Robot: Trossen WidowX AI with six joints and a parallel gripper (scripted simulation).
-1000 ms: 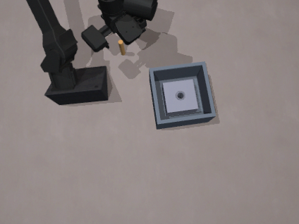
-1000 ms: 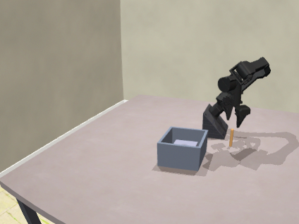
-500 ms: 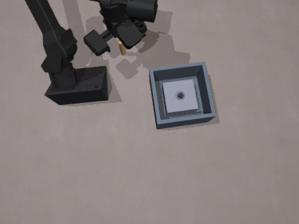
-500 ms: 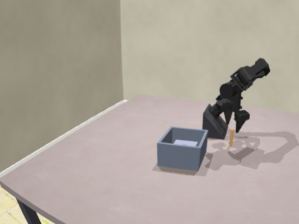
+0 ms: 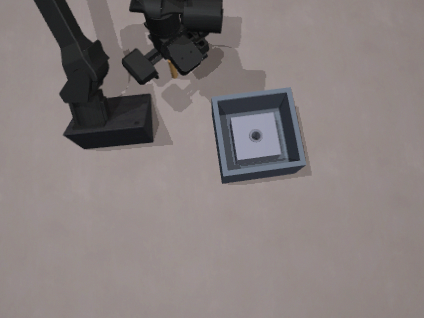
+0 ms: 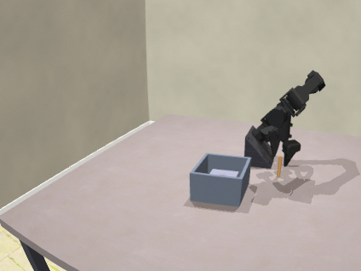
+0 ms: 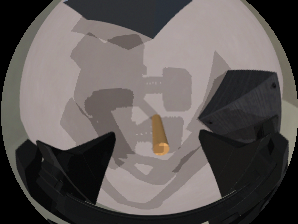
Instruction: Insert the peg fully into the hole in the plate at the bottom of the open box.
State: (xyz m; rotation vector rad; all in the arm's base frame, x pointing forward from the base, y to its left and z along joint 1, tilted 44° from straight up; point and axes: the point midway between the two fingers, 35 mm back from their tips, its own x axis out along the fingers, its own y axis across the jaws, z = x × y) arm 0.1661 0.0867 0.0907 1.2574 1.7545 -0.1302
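Right now the orange peg is 60 mm below my hand. From my hand the other things lie so: pale plate: 160 mm ahead, 170 mm to the right, 50 mm below; blue-grey box: 160 mm ahead, 170 mm to the right, 70 mm below.
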